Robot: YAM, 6 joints.
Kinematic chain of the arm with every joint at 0, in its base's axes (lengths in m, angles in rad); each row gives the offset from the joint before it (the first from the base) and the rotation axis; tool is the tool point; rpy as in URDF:
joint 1: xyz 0 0 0.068 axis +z
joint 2: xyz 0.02 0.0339 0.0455 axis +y
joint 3: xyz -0.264 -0.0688 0 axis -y
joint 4: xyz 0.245 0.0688 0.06 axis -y
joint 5: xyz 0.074 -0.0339 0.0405 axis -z
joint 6: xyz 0.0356 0 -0.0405 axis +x
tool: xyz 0 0 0 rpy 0 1.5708 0
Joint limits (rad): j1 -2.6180..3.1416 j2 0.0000..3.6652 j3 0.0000..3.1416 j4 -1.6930..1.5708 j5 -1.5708..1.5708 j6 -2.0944..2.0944
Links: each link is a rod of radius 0.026 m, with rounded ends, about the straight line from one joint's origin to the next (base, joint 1, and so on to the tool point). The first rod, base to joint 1, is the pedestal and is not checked.
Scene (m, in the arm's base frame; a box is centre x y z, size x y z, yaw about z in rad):
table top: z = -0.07
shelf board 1: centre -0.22 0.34 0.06 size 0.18 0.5 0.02 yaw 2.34
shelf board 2: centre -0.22 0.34 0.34 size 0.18 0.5 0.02 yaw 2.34
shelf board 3: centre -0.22 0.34 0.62 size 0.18 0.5 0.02 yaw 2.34
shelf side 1: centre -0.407 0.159 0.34 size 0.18 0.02 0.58 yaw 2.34
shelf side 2: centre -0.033 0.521 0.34 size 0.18 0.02 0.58 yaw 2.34
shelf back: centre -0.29 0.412 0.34 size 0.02 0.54 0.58 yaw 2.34
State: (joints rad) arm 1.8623 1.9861 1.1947 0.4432 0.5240 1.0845
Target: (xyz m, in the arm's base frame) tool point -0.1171 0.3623 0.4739
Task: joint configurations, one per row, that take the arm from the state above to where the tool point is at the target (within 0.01 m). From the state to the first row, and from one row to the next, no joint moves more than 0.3 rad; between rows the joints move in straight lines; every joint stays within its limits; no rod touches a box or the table.
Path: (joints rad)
1: 1.7121 1.7190 0.9148 0.3709 0.5777 1.0845
2: 1.5619 1.4519 0.6350 0.2986 0.6314 1.0845
3: 1.6293 1.3162 0.9190 0.3942 0.6111 1.0845
4: 1.6968 1.1806 1.2030 0.4898 0.5909 1.0845
5: 1.8127 1.4135 1.3991 0.5172 0.5473 1.0845
6: 1.9286 1.6465 1.5952 0.5445 0.5037 1.0845

